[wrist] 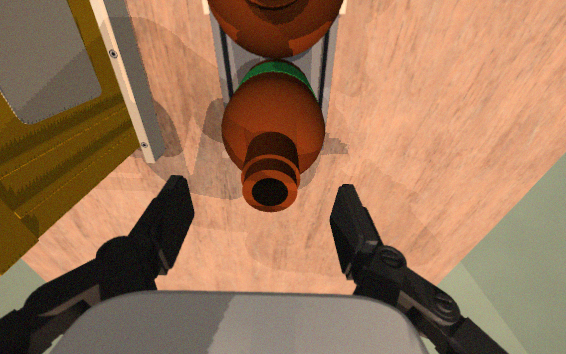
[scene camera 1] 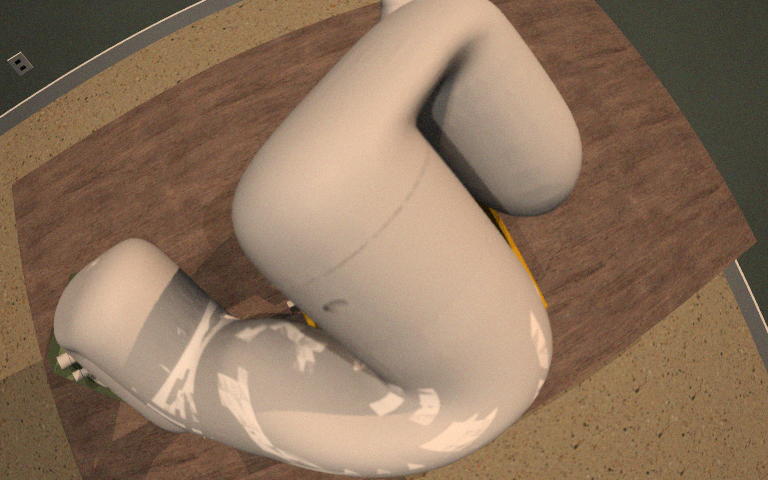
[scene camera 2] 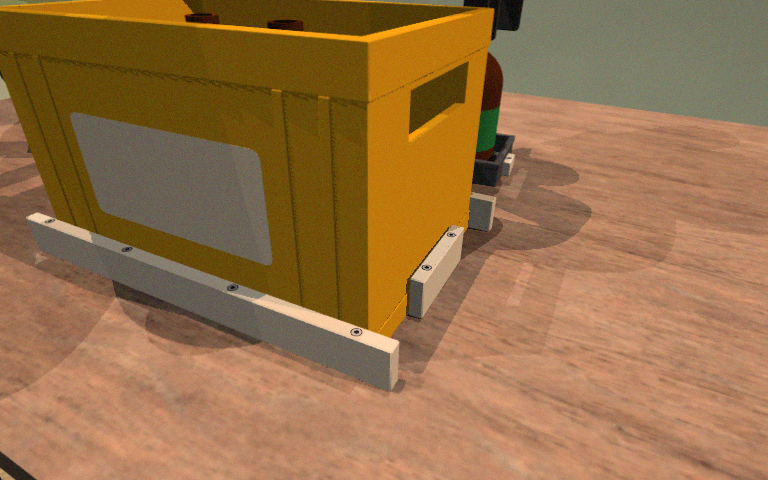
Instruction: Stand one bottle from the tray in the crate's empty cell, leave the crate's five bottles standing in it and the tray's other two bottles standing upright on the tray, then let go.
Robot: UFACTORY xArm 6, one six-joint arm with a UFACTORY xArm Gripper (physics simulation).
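Places are measured from the arm's base along level axes (x left, y back, z up), in metres.
Pixels of known places: gripper, fingertip midpoint: [wrist: 263, 198] [scene camera 2: 491, 34].
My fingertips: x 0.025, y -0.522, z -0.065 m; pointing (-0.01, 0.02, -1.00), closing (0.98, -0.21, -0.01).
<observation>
Behind a point stands the place of what it marks.
My gripper [wrist: 263, 198] @[y -0.522, x 0.025, z -0.065 m] [scene camera 2: 500, 23] @[y -0.522, x 0.025, z -0.065 m] is open and empty. In the wrist view its fingertips stand apart on either side of the mouth of the nearest brown bottle [wrist: 272, 117] @[y -0.481, x 0.036, z -0.086 m], which stands upright at the near end of the tray [wrist: 331, 65] @[y -0.476, x 0.087, z -0.181 m] [scene camera 2: 488, 172] @[y -0.538, x -0.022, z -0.191 m]. A second tray bottle [wrist: 280, 35] @[y -0.444, x 0.046, z -0.087 m] stands behind it; the third cannot be made out. One green-banded bottle [scene camera 2: 489, 127] @[y -0.532, x 0.010, z -0.154 m] shows on the tray behind the crate. The yellow crate [scene camera 2: 419, 186] @[y -0.504, x -0.238, z -0.118 m] [scene camera 1: 519, 254] @[y -0.506, x -0.223, z -0.031 m] [wrist: 60, 135] @[y -0.480, x -0.110, z -0.104 m] stands beside the tray. Two bottle necks [scene camera 2: 202, 19] @[y -0.304, x -0.133, z -0.046 m] [scene camera 2: 284, 25] @[y -0.386, x -0.155, z -0.045 m] show inside; its other bottles and empty cell are hidden.
The arm [scene camera 1: 362, 226] @[y -0.271, x -0.227, z 0.470 m] covers most of the crate and the tray in scene camera 1. White screwed strips [scene camera 2: 232, 294] @[y -0.405, x -0.295, z -0.177 m] [wrist: 131, 95] @[y -0.475, x -0.099, z -0.176 m] run along the crate's foot. A short white block [scene camera 2: 482, 210] @[y -0.539, x -0.121, z -0.187 m] stands between crate and tray. The table's edge [wrist: 500, 220] @[y -0.743, x 0.366, z -0.206 m] lies at the right.
</observation>
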